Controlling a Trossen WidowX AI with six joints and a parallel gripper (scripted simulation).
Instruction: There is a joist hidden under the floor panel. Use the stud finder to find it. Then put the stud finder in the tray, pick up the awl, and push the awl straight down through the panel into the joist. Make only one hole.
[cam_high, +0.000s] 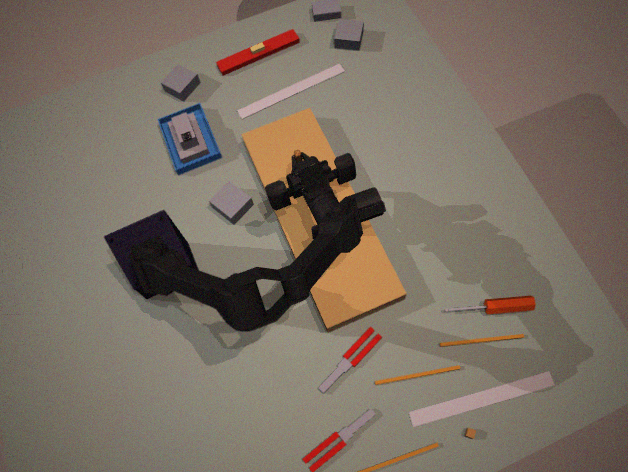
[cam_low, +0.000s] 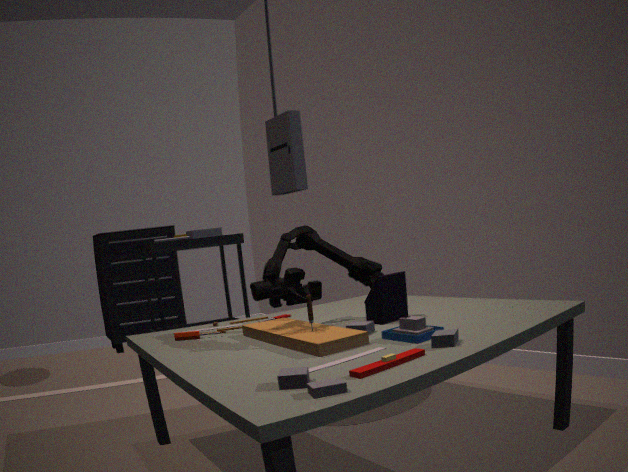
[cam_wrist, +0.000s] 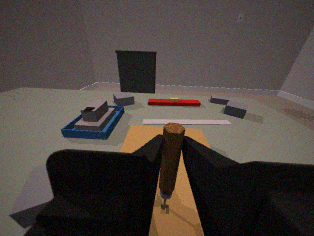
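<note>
Right now my gripper tip is 60 mm above the awl. Round my gripper tip: stud finder 230 mm to the left, 210 mm behind, 90 mm below; square light 210 mm to the left, 210 mm behind, 80 mm below; blue tray 240 mm to the left, 210 mm behind, 130 mm below.
</note>
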